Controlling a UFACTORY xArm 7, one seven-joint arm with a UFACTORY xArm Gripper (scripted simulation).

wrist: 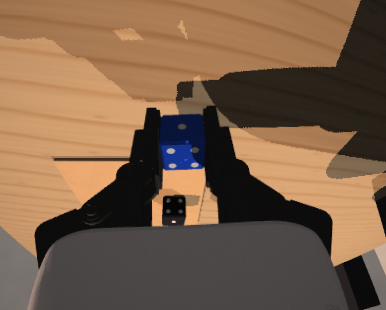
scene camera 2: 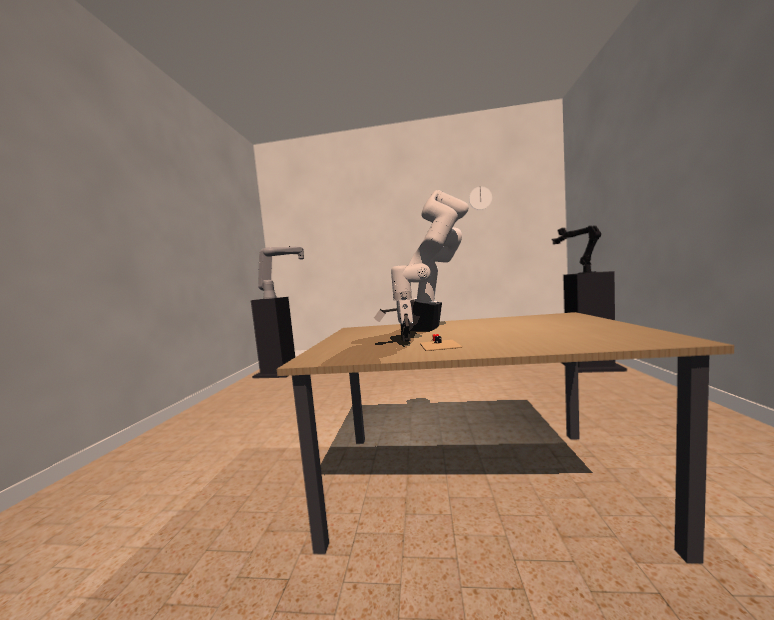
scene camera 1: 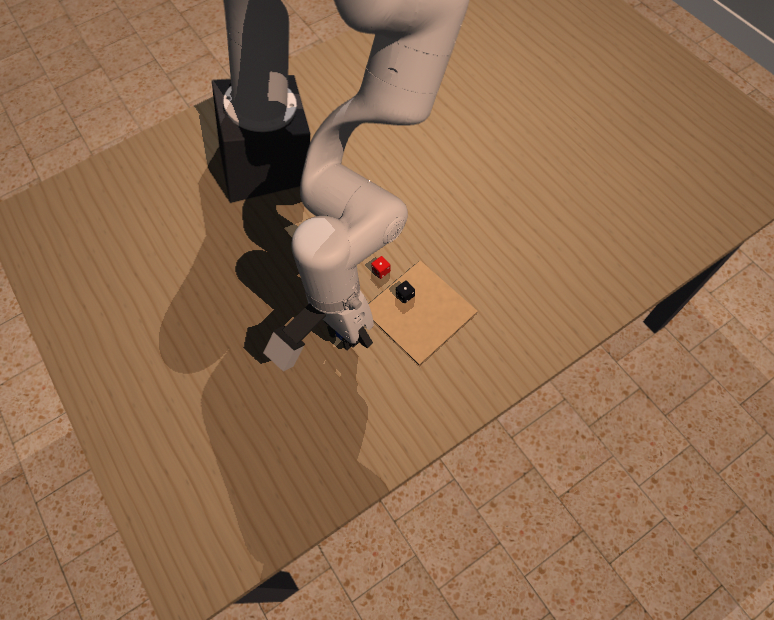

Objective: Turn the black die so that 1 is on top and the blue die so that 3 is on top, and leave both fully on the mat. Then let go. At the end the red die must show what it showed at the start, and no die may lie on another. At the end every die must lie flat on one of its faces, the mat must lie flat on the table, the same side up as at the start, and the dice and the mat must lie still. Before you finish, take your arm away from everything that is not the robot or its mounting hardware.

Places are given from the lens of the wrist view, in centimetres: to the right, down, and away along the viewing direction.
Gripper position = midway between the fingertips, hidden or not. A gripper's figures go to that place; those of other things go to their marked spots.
my gripper (wrist: pixel 182 124): -1, -2, 14
blue die (wrist: pixel 182 142): -1, -1, 12
tan mat (wrist: pixel 86 177): -10, 2, 20
The marked spots on the blue die and the tan mat are 14 cm apart.
